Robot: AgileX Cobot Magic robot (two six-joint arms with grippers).
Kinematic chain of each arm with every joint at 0, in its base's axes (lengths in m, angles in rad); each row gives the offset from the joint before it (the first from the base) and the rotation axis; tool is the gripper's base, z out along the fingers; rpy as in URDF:
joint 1: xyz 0 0 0.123 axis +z
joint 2: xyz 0 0 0 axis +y
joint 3: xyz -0.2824 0 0.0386 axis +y
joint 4: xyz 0.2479 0 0.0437 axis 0.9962 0 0.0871
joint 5: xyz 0 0 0 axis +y
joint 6: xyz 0.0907 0 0.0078 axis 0.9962 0 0.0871
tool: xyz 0 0 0 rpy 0 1.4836 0
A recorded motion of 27 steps. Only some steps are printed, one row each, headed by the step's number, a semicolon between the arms.
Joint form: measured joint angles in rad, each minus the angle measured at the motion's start. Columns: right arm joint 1, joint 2, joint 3, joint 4, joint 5, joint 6; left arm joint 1, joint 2, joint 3, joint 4, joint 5, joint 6.
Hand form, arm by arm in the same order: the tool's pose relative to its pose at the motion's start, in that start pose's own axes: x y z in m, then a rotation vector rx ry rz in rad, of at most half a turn. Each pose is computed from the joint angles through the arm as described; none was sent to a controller.
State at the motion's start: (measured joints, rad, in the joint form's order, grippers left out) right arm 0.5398 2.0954 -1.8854 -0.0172 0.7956 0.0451; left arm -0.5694 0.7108 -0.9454 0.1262 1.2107 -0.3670
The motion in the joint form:
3: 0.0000 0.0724 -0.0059 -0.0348 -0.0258 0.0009; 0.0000 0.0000 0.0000 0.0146 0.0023 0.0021
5: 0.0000 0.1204 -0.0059 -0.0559 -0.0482 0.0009; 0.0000 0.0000 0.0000 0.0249 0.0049 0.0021
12: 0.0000 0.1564 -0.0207 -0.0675 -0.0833 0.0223; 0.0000 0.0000 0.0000 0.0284 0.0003 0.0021
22: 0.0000 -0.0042 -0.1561 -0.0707 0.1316 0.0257; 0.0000 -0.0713 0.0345 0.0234 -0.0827 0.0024
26: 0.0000 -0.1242 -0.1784 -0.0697 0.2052 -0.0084; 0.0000 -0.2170 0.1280 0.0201 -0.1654 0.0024
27: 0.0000 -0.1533 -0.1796 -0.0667 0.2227 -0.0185; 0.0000 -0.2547 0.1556 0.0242 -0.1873 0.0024
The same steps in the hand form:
3: 0.0101 -0.0021 0.0326 0.0247 0.0396 -0.0254; -0.0003 0.0012 0.0000 -0.0136 -0.0027 0.0072
5: 0.0186 -0.0034 0.0545 0.0382 0.0645 -0.0427; -0.0004 0.0021 0.0000 -0.0235 -0.0038 0.0108
12: 0.0199 -0.0037 0.0684 0.0439 0.0499 -0.0315; -0.0009 0.0023 0.0000 -0.0249 -0.0092 0.0121
22: -0.0257 -0.0049 -0.0344 0.0572 -0.0319 -0.0138; 0.0058 0.0046 -0.0080 0.0206 -0.1197 0.0069
26: -0.0369 -0.0055 -0.0994 0.0597 -0.0997 -0.0391; 0.0305 0.0129 -0.0155 0.0689 -0.2452 0.0001
27: -0.0376 -0.0055 -0.1143 0.0582 -0.1121 -0.0458; 0.0371 0.0154 -0.0159 0.0761 -0.2765 0.0007

